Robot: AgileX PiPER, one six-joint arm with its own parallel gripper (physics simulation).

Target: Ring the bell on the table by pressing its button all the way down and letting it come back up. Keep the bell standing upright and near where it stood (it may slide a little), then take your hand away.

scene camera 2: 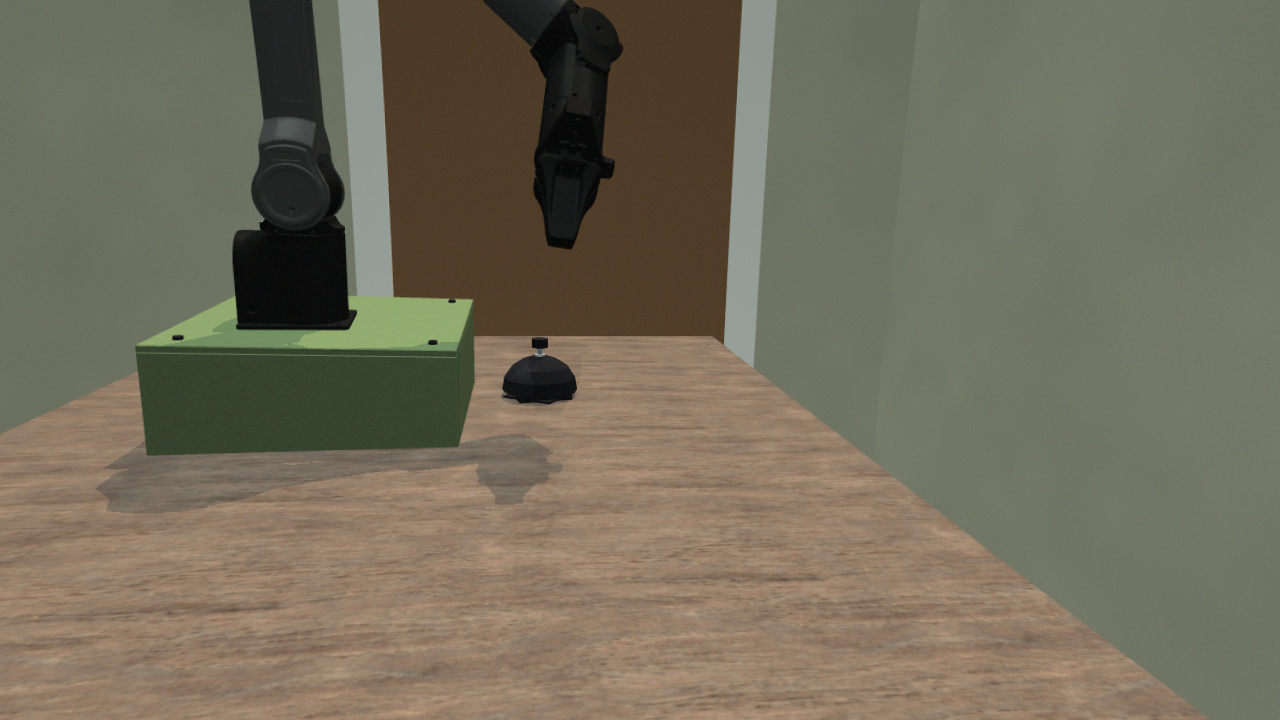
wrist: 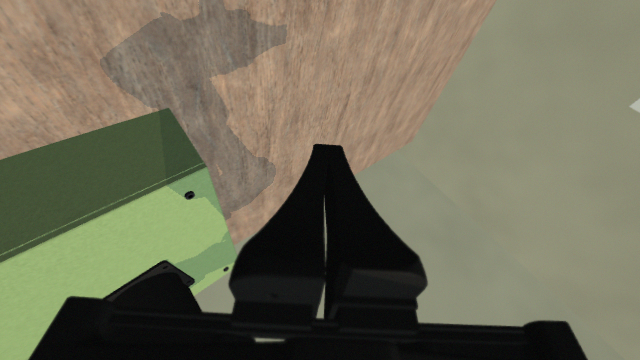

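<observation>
A black dome-shaped bell (scene camera 2: 538,379) stands upright on the wooden table (scene camera 2: 537,573) (wrist: 320,90), to the right of the green box. Its button (scene camera 2: 539,342) is up, on a short silver stem. The bell does not show in the wrist view. My gripper (scene camera 2: 561,245) (wrist: 326,160) is shut and empty, its fingertips together and pointing down. In the scene view it hangs well above the bell and slightly to the right of its button. How far apart they are in depth is hard to tell.
A green box (scene camera 2: 304,401) (wrist: 100,220) carries the arm's base (scene camera 2: 291,277) and stands left of the bell. A brown door (scene camera 2: 662,179) with a pale frame is behind the table. A grey-green wall (scene camera 2: 1092,268) runs along the right.
</observation>
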